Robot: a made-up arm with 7 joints.
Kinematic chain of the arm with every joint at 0, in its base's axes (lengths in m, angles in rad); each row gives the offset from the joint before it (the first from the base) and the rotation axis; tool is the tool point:
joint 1: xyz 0 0 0 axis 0 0.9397 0.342
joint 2: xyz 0 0 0 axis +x
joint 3: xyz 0 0 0 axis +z
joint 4: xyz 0.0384 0 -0.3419 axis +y
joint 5: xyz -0.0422 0 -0.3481 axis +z
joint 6: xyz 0 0 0 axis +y
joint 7: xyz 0 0 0 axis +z
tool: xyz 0 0 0
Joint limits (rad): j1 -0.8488..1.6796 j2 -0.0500..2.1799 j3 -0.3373..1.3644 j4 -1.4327..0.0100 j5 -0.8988..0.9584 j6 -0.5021..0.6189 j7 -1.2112..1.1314
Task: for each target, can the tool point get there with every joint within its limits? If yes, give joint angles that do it. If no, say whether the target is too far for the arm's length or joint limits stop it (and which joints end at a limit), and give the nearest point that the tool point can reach.
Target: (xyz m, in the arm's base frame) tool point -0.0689 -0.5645 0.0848
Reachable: no: joint limits stop it (at a limit: joint 1, joint 2, joint 4) | nearest point -0.6288 -0.2819 -0.0254 | short by 0.637 m
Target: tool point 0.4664 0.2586 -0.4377
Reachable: yes | joints -0.5260 0.4299 0.2514 -0.4670 -0.4390 -0.3211 0.4269
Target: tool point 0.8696 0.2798 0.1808
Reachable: no: too far | nearest point 0.5681 0.2460 0.0417 | short by 0.334 m
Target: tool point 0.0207 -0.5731 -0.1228
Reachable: no: joint limits stop it (at a limit: joint 1, joint 2, joint 3, joint 4) | nearest point 0.4974 -0.2782 -0.0624 | short by 0.564 m
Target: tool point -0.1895 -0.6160 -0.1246
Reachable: no: joint limits stop it (at a limit: joint 1, joint 2, joint 3) | nearest point -0.5711 -0.2423 -0.2624 | short by 0.552 m
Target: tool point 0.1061 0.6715 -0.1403
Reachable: yes | joints -0.1914 1.2966 0.7911 -0.1546 -0.0646 0.0960 -0.6676
